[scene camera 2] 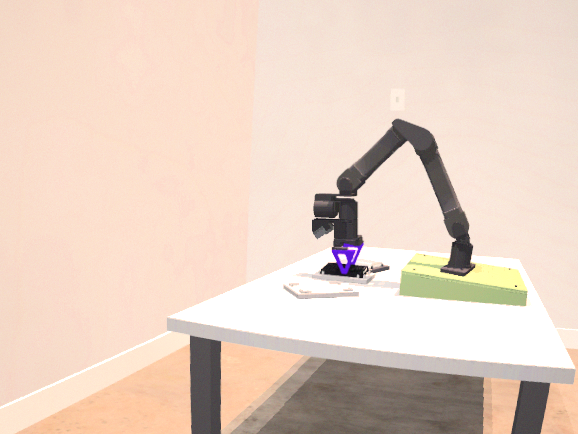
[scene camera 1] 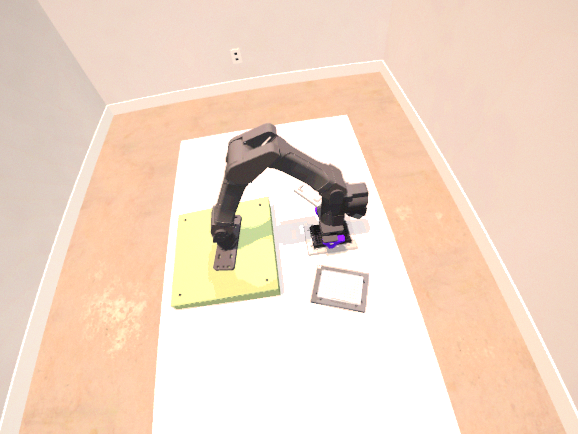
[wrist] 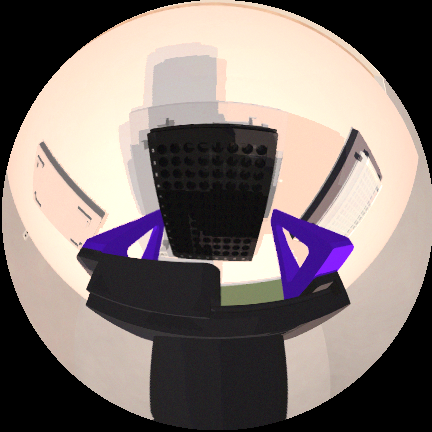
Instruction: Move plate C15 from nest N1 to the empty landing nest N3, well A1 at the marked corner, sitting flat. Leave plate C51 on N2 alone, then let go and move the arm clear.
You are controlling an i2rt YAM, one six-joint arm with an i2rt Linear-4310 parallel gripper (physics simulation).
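Note:
Black well plate C15 lies flat on nest N1. My gripper is open and low over it, with one purple finger on each long side of the plate and not touching it. The empty nest N3 lies nearer the table's front. White plate C51 sits on nest N2 behind the arm's wrist, partly hidden in scene camera 1.
The arm stands on a green base block left of the nests. Everything rests on a white table. The nests lie close together along the table's right side.

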